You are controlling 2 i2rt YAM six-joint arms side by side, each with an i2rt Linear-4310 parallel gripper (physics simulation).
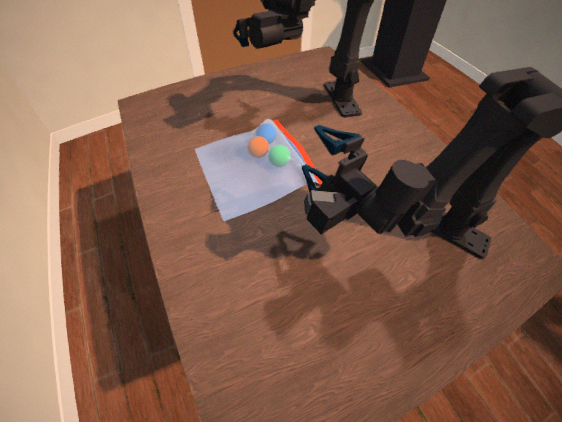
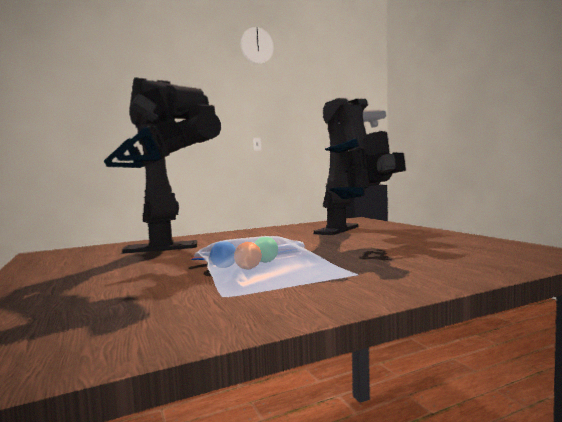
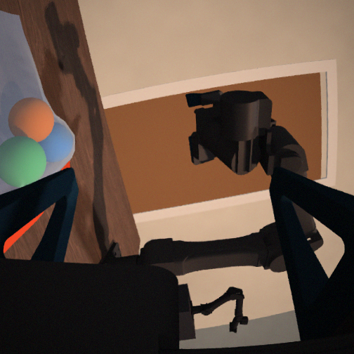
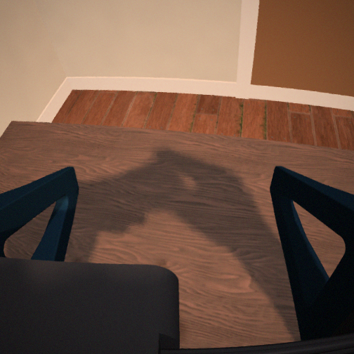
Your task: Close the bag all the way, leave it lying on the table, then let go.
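Note:
A translucent pale bag [image 1: 225, 185] [image 2: 300, 275] [image 3: 12, 55] lies flat on the table. Inside it, near the mouth, are a blue ball [image 1: 266, 133] [image 2: 222, 254] [image 3: 57, 143], an orange ball [image 1: 258, 146] [image 2: 247, 255] [image 3: 31, 119] and a green ball [image 1: 279, 156] [image 2: 267, 249] [image 3: 21, 161]. A red strip [image 1: 300, 146] [image 3: 25, 232] runs along the mouth edge; I cannot tell how far the mouth is closed. My left gripper [image 1: 310, 148] [image 2: 329, 170] [image 3: 173, 178] is open and empty above the mouth side. My right gripper [image 1: 237, 32] [image 2: 106, 162] [image 4: 174, 177] is open and empty, raised away from the bag.
The wooden table [image 1: 280, 370] [image 2: 400, 285] carries both arm bases, the left arm's base [image 1: 470, 241] [image 2: 336, 229] and the right arm's base [image 1: 345, 102] [image 2: 160, 246]. Both stand on the mouth side of the bag. A dark pillar [image 1: 407, 40] stands on the floor behind the table.

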